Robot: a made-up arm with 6 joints. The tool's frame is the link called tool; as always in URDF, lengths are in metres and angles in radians. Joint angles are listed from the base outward.
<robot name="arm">
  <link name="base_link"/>
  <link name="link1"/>
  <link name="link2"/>
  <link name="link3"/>
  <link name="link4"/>
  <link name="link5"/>
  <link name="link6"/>
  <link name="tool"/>
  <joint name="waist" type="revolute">
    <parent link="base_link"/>
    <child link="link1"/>
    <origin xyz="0 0 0.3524" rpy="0 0 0"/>
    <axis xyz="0 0 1"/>
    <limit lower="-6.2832" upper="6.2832"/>
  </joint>
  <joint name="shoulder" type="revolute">
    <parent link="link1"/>
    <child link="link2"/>
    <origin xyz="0 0 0" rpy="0 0 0"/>
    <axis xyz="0 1 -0.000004"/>
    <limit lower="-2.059" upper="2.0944"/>
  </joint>
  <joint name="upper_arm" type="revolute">
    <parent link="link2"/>
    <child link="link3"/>
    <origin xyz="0.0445 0 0.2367" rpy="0 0 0"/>
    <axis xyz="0 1 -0.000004"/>
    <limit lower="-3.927" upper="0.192"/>
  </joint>
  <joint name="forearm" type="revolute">
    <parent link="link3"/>
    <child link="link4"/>
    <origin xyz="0.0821 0 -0.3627" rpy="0 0 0"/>
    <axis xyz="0 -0.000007 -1"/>
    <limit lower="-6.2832" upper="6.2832"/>
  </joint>
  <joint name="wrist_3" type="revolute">
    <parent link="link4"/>
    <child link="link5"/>
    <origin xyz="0 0 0" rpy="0 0 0"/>
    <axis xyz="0 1 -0.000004"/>
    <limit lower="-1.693" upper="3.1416"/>
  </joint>
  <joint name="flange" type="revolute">
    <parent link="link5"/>
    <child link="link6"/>
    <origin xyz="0.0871 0 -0.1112" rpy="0 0 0"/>
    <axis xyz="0 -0.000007 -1"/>
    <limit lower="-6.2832" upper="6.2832"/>
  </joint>
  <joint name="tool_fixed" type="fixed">
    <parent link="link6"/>
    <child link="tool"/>
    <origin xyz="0 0 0" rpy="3.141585 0 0"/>
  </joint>
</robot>
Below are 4 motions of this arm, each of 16 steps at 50 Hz.
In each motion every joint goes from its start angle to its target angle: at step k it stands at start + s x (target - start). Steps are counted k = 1, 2, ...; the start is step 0. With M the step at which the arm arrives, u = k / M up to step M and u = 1 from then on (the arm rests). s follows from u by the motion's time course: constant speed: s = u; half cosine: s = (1 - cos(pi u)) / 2; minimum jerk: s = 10 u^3 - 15 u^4 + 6 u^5.
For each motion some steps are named. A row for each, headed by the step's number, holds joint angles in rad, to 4 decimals.
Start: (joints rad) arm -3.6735 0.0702 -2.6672 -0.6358 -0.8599 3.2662
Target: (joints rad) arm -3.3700 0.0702 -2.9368 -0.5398 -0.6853 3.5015
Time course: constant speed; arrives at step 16
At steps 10, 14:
10: -3.4838 0.0702 -2.8357 -0.5758 -0.7508 3.4133
14: -3.4079 0.0702 -2.9031 -0.5518 -0.7071 3.4721

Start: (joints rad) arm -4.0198 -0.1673 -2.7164 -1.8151 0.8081 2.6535
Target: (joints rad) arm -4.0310 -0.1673 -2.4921 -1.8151 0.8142 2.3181
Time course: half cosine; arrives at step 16
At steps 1, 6, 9, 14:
1: -4.0199 -0.1673 -2.7142 -1.8151 0.8082 2.6503
6: -4.0233 -0.1673 -2.6472 -1.8151 0.8100 2.5500
9: -4.0265 -0.1673 -2.5824 -1.8151 0.8117 2.4531
14: -4.0306 -0.1673 -2.5006 -1.8151 0.8140 2.3309

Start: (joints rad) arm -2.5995 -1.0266 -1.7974 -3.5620 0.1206 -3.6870
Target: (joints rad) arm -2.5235 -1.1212 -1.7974 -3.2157 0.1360 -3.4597
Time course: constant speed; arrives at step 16
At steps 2, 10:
2: -2.5900 -1.0384 -1.7974 -3.5187 0.1225 -3.6586
10: -2.5520 -1.0857 -1.7974 -3.3456 0.1302 -3.5449

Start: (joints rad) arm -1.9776 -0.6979 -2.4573 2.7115 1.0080 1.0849
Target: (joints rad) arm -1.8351 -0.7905 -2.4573 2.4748 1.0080 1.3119
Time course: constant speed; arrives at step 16
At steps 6, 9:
6: -1.9242 -0.7326 -2.4573 2.6227 1.0080 1.1700
9: -1.8974 -0.7500 -2.4573 2.5784 1.0080 1.2126

